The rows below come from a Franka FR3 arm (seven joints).
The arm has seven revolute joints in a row. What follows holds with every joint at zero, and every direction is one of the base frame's.
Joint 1 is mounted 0.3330 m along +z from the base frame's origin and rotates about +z.
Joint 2 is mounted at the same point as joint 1 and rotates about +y.
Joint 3 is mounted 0.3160 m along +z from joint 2 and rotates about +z.
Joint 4 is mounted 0.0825 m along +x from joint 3 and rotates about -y.
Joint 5 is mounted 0.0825 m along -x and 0.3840 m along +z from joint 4 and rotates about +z.
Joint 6 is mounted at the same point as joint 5 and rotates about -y.
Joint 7 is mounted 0.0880 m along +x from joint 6 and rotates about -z.
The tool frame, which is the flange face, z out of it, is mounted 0.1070 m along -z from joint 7; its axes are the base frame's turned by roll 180.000, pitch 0.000 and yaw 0.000 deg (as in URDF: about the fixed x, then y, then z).
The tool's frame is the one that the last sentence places.
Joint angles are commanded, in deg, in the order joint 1, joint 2, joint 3, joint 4, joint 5, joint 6, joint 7. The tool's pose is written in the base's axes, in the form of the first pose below.
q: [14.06 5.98 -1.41 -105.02 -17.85 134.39 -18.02]
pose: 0.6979 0.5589 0.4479 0.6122; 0.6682 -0.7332 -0.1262 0.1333; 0.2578 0.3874 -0.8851 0.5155; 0 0 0 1
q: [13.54 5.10 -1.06 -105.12 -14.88 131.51 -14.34]
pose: 0.7652 0.5006 0.4049 0.6067; 0.5839 -0.8045 -0.1088 0.1289; 0.2712 0.3197 -0.9079 0.5181; 0 0 0 1
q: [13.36 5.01 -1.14 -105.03 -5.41 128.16 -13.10]
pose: 0.8367 0.4435 0.3212 0.6023; 0.4707 -0.8823 -0.0079 0.1279; 0.2798 0.1578 -0.9470 0.5123; 0 0 0 1
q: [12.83 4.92 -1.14 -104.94 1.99 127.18 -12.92]
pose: 0.8724 0.3961 0.2864 0.6013; 0.3884 -0.9175 0.0859 0.1259; 0.2968 0.0363 -0.9542 0.5120; 0 0 0 1
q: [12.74 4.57 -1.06 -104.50 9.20 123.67 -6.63]
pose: 0.9396 0.2590 0.2236 0.5956; 0.2212 -0.9584 0.1807 0.1300; 0.2611 -0.1203 -0.9578 0.5131; 0 0 0 1
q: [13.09 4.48 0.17 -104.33 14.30 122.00 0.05]
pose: 0.9727 0.1439 0.1823 0.5889; 0.0938 -0.9615 0.2584 0.1499; 0.2124 -0.2342 -0.9487 0.5131; 0 0 0 1
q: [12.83 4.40 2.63 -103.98 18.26 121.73 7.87]
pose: 0.9862 0.0227 0.1638 0.5824; -0.0322 -0.9451 0.3252 0.1749; 0.1622 -0.3260 -0.9314 0.5174; 0 0 0 1
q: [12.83 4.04 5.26 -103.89 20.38 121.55 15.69]
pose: 0.9860 -0.0813 0.1458 0.5724; -0.1301 -0.9215 0.3660 0.2021; 0.1046 -0.3799 -0.9191 0.5224; 0 0 0 1
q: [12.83 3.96 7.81 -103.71 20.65 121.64 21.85]
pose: 0.9801 -0.1469 0.1333 0.5632; -0.1874 -0.9057 0.3801 0.2269; 0.0649 -0.3976 -0.9153 0.5253; 0 0 0 1
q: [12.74 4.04 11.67 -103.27 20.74 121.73 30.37]
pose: 0.9662 -0.2318 0.1133 0.5485; -0.2578 -0.8812 0.3963 0.2629; 0.0079 -0.4121 -0.9111 0.5291; 0 0 0 1
